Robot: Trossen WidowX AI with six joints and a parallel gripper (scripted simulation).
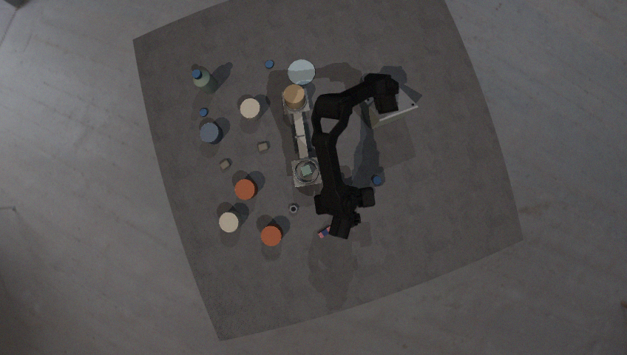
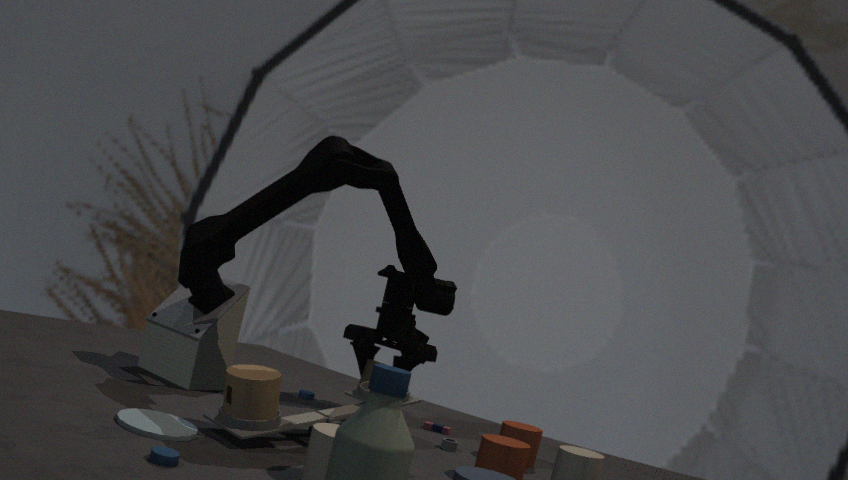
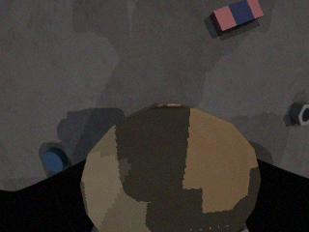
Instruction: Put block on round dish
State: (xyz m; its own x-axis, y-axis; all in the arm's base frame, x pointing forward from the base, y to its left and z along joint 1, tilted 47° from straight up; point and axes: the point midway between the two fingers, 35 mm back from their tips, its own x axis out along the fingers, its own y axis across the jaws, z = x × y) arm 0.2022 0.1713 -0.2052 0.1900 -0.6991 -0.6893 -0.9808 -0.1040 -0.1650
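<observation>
My gripper tip is 12 cm to the left of the grey-green block, 10 cm short of it and 3 cm below it. From my gripper tip the other things lie so: red-blue piece 11 cm to the left, 8 cm ahead, 6 cm below; then nut 17 cm ahead, 5 cm below; then round dish 48 cm to the right, 6 cm below, 5 cm ahead.
</observation>
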